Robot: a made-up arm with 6 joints.
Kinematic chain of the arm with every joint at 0, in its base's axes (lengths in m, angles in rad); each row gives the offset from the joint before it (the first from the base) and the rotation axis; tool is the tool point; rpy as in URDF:
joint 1: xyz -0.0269 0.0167 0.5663 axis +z
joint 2: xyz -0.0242 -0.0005 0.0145 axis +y
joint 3: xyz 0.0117 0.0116 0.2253 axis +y
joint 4: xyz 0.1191 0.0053 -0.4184 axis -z
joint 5: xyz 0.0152 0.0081 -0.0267 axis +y
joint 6: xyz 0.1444 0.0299 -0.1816 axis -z
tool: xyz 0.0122 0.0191 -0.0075 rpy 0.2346 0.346 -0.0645
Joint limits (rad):
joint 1: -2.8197..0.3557
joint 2: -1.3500..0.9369
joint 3: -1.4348..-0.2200
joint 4: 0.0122..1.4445
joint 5: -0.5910..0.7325
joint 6: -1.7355..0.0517
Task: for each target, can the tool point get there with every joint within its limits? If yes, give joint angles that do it. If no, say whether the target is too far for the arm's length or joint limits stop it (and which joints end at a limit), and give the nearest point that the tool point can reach.
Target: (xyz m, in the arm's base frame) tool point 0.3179 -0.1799 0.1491
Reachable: yes | joints -0.1547 0.6753 -0.7049 1.2812 -0.1782 -0.9806
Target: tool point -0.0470 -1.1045 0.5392
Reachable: no: too far | nearest point -0.0410 -0.7680 0.5514 | short by 0.337 m
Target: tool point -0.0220 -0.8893 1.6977
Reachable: no: too far | nearest point -0.0242 -0.4772 1.2029 | short by 0.644 m
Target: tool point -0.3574 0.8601 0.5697
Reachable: no: joint limits stop it (at a limit: joint 1, joint 3, joint 4, joint 5, joint 6) | nearest point -0.4499 0.1137 0.5190 | short by 0.754 m
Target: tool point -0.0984 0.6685 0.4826
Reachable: no: joint limits stop it (at a limit: joint 1, joint 2, joint 3, joint 4, joint 5, joint 6) | nearest point -0.0815 0.2366 0.1812 | short by 0.527 m
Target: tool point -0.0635 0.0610 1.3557
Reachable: yes | joints -1.3826 -1.1667 -1.3124 0.6530 0.0490 -0.4980
